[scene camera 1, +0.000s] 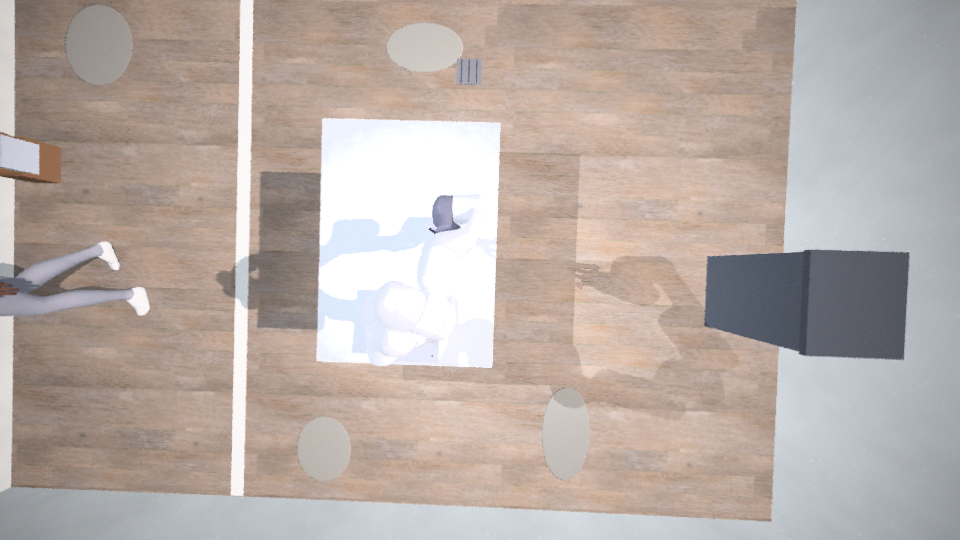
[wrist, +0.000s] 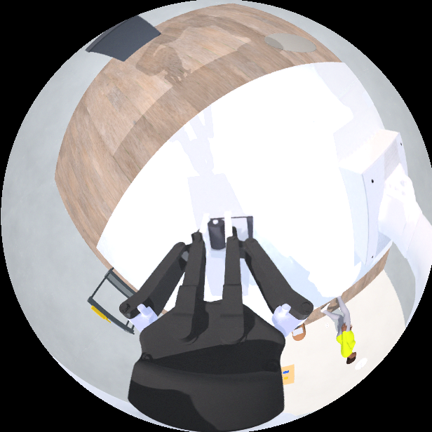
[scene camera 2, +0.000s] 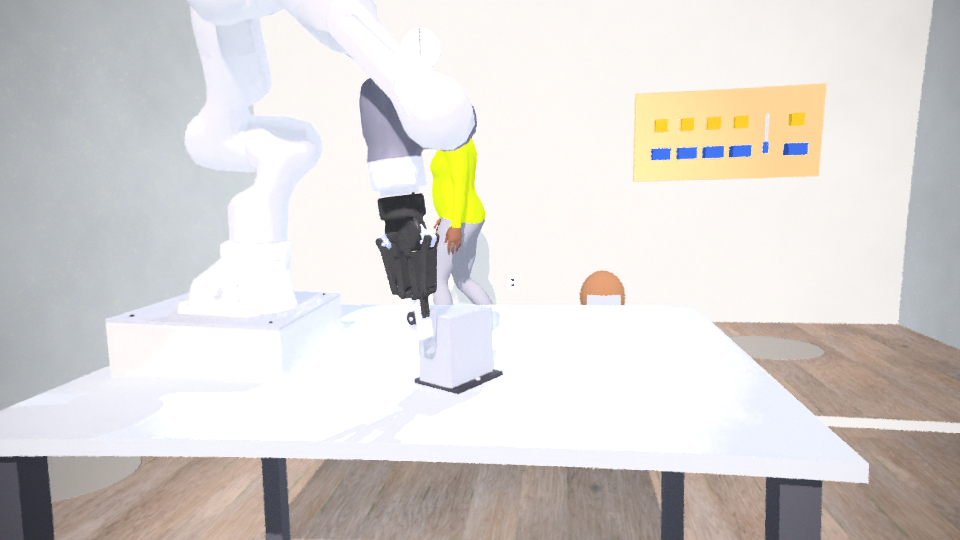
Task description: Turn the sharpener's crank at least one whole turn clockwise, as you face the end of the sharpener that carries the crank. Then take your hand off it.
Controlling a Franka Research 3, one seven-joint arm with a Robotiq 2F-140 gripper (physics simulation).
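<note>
The sharpener (scene camera 2: 469,345) is a pale grey box standing upright on a dark base plate on the table. Its crank is on the end facing left in scene camera 2; a pale crank arm (scene camera 2: 430,347) shows against that end, partly covered by a fingertip. My gripper (scene camera 2: 422,325) (wrist: 217,220) points down beside the top of that end. It is shut on the dark cylindrical crank knob (wrist: 216,235), which sits between the two pale fingertips in the wrist view. In scene camera 1 the arm hides the gripper, and the sharpener cannot be made out in the glare.
The white table (scene camera 1: 402,154) (scene camera 2: 604,416) also carries the robot's base block (scene camera 2: 194,349), left of and behind the sharpener in scene camera 2. A person in a yellow top (scene camera 2: 459,188) stands beyond the table. A dark box-shaped object (scene camera 1: 852,302) stands off to the right in scene camera 1.
</note>
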